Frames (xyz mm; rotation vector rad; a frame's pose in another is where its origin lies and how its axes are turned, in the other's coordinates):
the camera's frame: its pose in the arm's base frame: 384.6 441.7 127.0 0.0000 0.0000 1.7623
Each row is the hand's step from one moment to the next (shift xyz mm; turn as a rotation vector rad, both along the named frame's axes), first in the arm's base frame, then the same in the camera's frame.
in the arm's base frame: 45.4 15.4 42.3 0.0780 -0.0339 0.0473
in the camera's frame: 6.5 -47.5 42.3 -0.0481 -0.0701 0.0473
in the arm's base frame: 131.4 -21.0 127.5 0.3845 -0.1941 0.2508
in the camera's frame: -45.6 -125.0 127.5 -0.2637 -0.3405 0.2508
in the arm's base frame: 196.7 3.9 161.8 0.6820 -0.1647 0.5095
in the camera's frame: -33.6 -193.8 161.8 -0.2915 -0.6382 0.5095
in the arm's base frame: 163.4 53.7 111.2 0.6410 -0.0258 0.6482
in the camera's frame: 21.6 -170.6 111.2 -0.1473 -0.6244 0.6482
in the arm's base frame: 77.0 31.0 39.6 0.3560 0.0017 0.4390
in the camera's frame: 15.8 -81.5 39.6 -0.0661 -0.3498 0.4390
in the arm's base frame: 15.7 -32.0 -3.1 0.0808 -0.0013 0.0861
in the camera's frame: -34.4 -9.3 -3.1 -0.0167 -0.0791 0.0861
